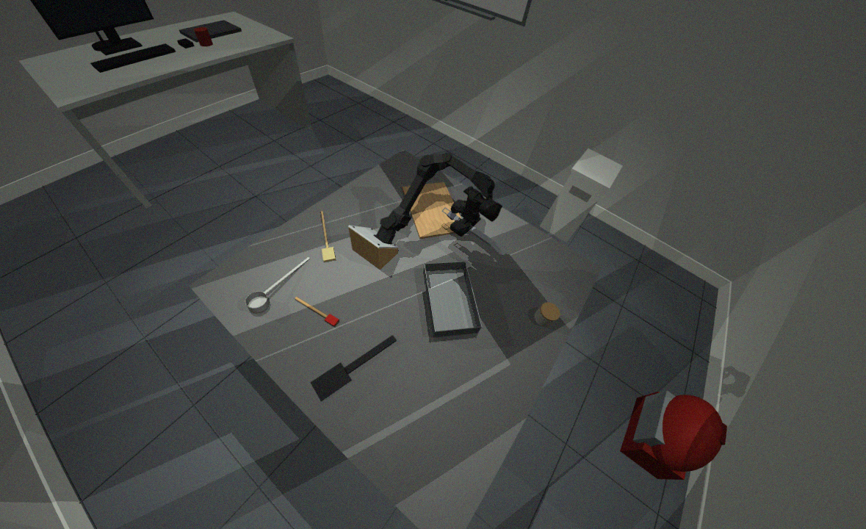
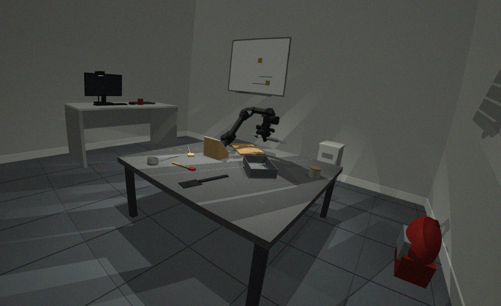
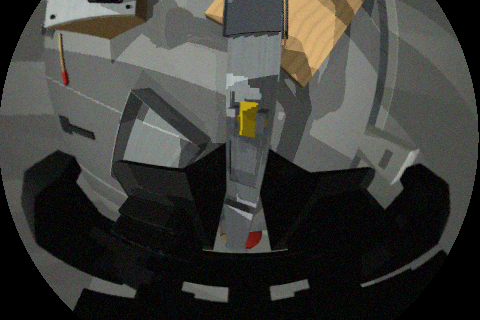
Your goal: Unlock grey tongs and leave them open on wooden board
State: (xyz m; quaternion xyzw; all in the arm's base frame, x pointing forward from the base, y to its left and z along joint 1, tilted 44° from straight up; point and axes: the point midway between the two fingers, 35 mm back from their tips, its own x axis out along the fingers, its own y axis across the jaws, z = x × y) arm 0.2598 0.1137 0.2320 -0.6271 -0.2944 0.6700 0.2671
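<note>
Right now my gripper tip is 40 mm below the yellow lock piece and 30 mm past it. From my gripper tip the other things lie so: red-tipped spatula (620 mm to the right, 190 mm behind, 150 mm below); then wooden board (280 mm behind, 150 mm below, 120 mm to the left); then roasting tin (230 mm to the right, 120 mm below, 120 mm ahead).
</note>
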